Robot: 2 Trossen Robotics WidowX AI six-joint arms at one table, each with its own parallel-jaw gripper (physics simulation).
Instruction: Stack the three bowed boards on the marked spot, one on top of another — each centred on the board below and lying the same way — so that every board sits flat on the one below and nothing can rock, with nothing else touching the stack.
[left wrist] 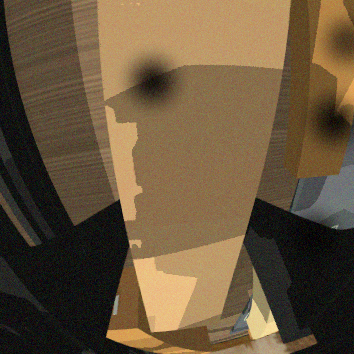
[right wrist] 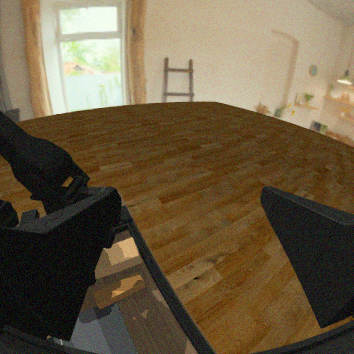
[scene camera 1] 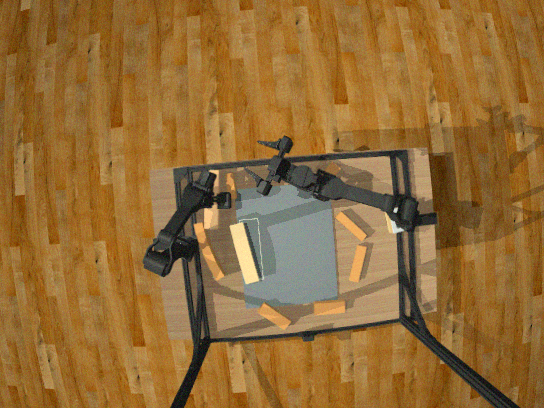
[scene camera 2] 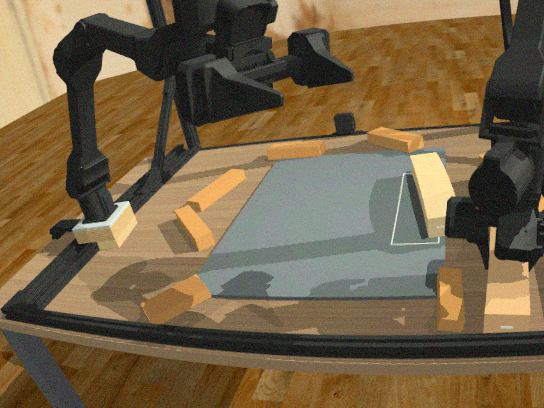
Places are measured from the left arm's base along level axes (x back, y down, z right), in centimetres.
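Where they show: left gripper, fingertip midpoint: (left wrist: 182,199) (scene camera 1: 213,203) (scene camera 2: 507,269); right gripper, fingertip midpoint: (right wrist: 190,194) (scene camera 1: 250,154) (scene camera 2: 319,87); left arm's base, origin of the base link: (scene camera 1: 188,248); right arm's base, origin of the base link: (scene camera 2: 100,215).
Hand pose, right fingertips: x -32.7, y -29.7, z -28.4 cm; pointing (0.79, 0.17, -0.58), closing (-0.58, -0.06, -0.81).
Each offset is from my right fingertips to the top centre of the thing. "pt": to the spot under its first point. Level surfaces: height alone.
A pale yellow bowed board @(dx +9.8, dy +26.2, dz +33.9 cm) (scene camera 1: 245,252) (scene camera 2: 431,187) lies slanted on the grey mat, over one long edge of the white outline @(pt dx +5.3, dy +31.2, dz +20.8 cm) (scene camera 1: 250,219) (scene camera 2: 412,244). My left gripper (scene camera 1: 213,196) (scene camera 2: 507,260) (left wrist: 182,199) is shut on a peach-coloured bowed board @(dx +19.3, dy +26.7, dz +10.5 cm) (scene camera 1: 211,220) (scene camera 2: 507,300) (left wrist: 190,165) beside the mat; its height over the table is hard to judge. An orange bowed board @(dx +23.5, dy +26.6, dz +30.6 cm) (scene camera 1: 208,252) seems to lie on its narrow edge at the left, showing a curve. My right gripper (scene camera 1: 252,156) (scene camera 2: 317,89) (right wrist: 190,194) is open and empty, high over the table's far edge in scene camera 1.
Orange blocks @(dx -34.9, dy +29.1, dz +30.6 cm) (scene camera 1: 351,225) @(dx -35.6, dy +29.5, dz +46.6 cm) (scene camera 1: 358,262) @(dx -20.9, dy +28.7, dz +62.9 cm) (scene camera 1: 330,307) @(dx +2.4, dy +28.4, dz +62.3 cm) (scene camera 1: 274,316) surround the grey mat @(dy +31.1 cm) (scene camera 1: 305,260) (scene camera 2: 310,210). Another orange block @(dx +10.8, dy +29.1, dz +6.2 cm) (scene camera 1: 230,186) (scene camera 2: 450,300) (left wrist: 320,135) is close beside the held board. A white-topped pale block (scene camera 2: 107,225) is by the right arm's base. A black frame borders the table.
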